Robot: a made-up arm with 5 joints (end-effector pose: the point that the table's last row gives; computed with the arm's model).
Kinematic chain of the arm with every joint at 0, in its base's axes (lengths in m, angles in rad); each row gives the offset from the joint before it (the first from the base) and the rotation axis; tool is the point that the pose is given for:
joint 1: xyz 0 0 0.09 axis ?
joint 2: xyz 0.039 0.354 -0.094 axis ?
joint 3: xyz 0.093 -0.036 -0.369 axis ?
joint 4: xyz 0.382 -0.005 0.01 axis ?
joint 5: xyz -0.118 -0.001 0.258 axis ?
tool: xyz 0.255 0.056 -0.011
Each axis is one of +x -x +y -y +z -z.
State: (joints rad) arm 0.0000 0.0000 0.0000 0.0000 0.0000
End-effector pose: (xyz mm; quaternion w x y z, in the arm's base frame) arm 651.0 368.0 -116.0 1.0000 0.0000 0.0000 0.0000
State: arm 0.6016 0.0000 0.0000 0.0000 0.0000
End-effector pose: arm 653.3 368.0 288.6 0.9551 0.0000 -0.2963 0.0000
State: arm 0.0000 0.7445 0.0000 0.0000 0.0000
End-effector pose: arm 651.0 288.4 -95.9 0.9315 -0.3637 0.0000 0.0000
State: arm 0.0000 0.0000 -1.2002 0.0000 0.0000
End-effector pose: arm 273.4 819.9 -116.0 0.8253 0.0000 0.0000 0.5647
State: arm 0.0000 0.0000 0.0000 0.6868 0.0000
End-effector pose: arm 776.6 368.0 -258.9 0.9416 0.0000 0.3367 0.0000
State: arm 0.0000 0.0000 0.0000 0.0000 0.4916
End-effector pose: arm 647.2 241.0 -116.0 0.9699 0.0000 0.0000 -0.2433
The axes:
joint 1: -y
joint 2: -x
joint 3: -z
joint 4: +y
joint 5: -z

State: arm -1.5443 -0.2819 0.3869 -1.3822 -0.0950
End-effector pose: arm -271.0 377.1 -228.9 0.9726 -0.1692 0.1137 -0.1114
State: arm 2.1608 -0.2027 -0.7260 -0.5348 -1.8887
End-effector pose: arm 266.2 560.4 288.6 0.1523 0.8535 0.3812 -0.3209
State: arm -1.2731 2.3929 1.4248 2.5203 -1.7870
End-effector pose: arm 804.7 579.9 -148.4 0.7774 0.0852 0.6232 0.0007
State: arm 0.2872 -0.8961 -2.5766 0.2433 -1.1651
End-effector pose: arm -250.3 404.9 -187.0 0.2748 0.3240 0.2912 -0.8571
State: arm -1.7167 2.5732 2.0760 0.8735 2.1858
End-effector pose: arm 132.6 583.9 365.8 0.3652 -0.1719 -0.5233 -0.7505
